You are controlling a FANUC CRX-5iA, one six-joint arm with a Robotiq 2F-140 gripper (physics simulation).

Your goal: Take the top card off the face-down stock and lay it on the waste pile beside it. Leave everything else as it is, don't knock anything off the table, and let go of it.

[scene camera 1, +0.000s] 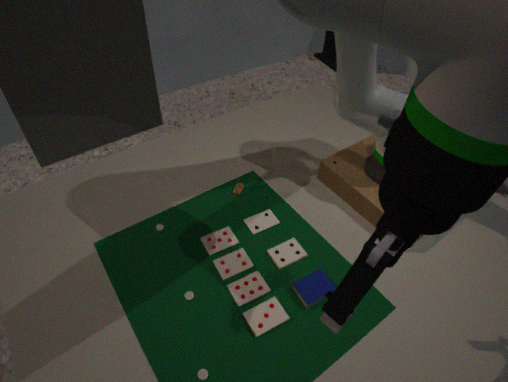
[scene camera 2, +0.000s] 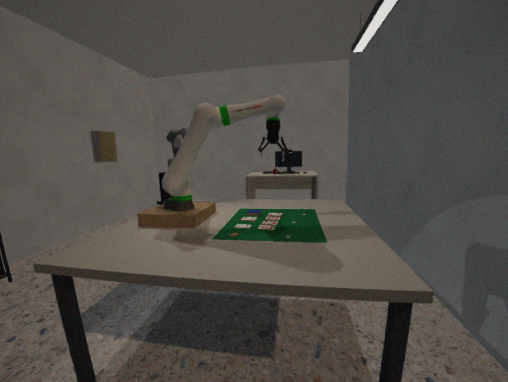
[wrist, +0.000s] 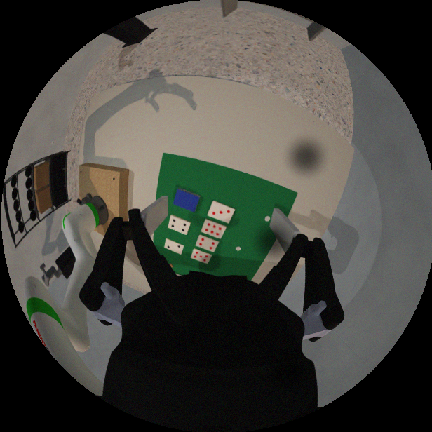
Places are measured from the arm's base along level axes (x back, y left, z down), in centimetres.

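Where they show: gripper, fingertip midpoint: (scene camera 2: 272, 161); arm's base, origin of the base link: (scene camera 2: 182, 208).
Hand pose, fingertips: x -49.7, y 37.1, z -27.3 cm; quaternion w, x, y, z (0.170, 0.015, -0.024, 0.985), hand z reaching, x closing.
Things, the pixels of their top centre, and the offset from my fingertips. Level surfaces: height alone.
- face-down stock, middle of its top: (scene camera 1: 314, 286) (scene camera 2: 254, 211) dx +8.9, dy -15.3, dz +32.4 cm
- green mat, its level: dz +34.5 cm
- small orange tile, middle of its top: (scene camera 1: 238, 188) (scene camera 2: 233, 234) dx +6.1, dy -54.8, dz +33.7 cm
The face-down stock (scene camera 1: 314, 286) (scene camera 2: 254, 212) (wrist: 186, 200) is a blue-topped stack on the green mat (scene camera 1: 150, 270) (scene camera 2: 305, 225) (wrist: 250, 192). Beside it lies a thick white face-up piece with four black pips (scene camera 1: 287, 253) (scene camera 2: 249, 219) (wrist: 179, 224); beyond that is one with two black pips (scene camera 1: 261, 221) (scene camera 2: 243, 226) (wrist: 174, 246). Which is the waste pile is not marked. My gripper (scene camera 1: 336, 320) (scene camera 2: 273, 151) (wrist: 219, 210) is open and empty, pointing down high above the mat. In scene camera 1 its fingers overlap, so the gap is hidden there.
A row of red-pip cards, one with three pips (scene camera 1: 266, 316) (wrist: 221, 211), lies alongside. White discs, one near the mat's middle (scene camera 1: 189, 295) (wrist: 238, 248), and a small orange tile (scene camera 1: 238, 188) (scene camera 2: 233, 235) lie on the mat. The arm stands on a wooden base (scene camera 1: 350, 187) (scene camera 2: 170, 218) (wrist: 117, 192).
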